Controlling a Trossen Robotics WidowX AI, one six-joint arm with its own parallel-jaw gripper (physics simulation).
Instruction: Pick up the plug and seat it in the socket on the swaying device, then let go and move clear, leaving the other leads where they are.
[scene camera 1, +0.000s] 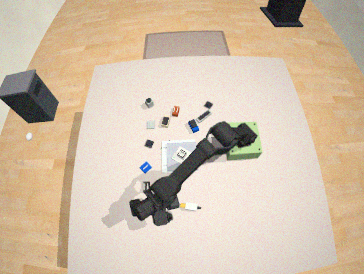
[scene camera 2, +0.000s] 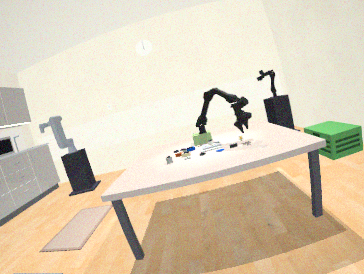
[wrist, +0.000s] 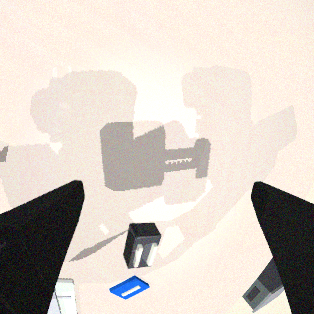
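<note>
The plug (scene camera 1: 191, 206) (scene camera 2: 241, 138), a white body with a yellow tip and a short black end, lies on the table beside the arm's outer end; it does not show in the wrist view. The pale square device (scene camera 1: 177, 158) with a dark-rimmed square socket sits tilted on a white-grey tray (scene camera 1: 164, 166); part of the tray shows at the lower left in the wrist view (wrist: 66, 296). My gripper (scene camera 2: 243, 130) (wrist: 170, 190) is open and empty above the table, left of the plug in scene camera 1, where its body hides the fingers.
A black two-slot block (scene camera 1: 146, 186) (wrist: 142, 245) and a blue piece (scene camera 1: 145, 167) (wrist: 130, 288) lie near the gripper. Several small parts, among them an orange one (scene camera 1: 175, 111) and a dark blue one (scene camera 1: 193, 126), lie beyond the tray. A green block (scene camera 1: 245, 151) is at the arm's base.
</note>
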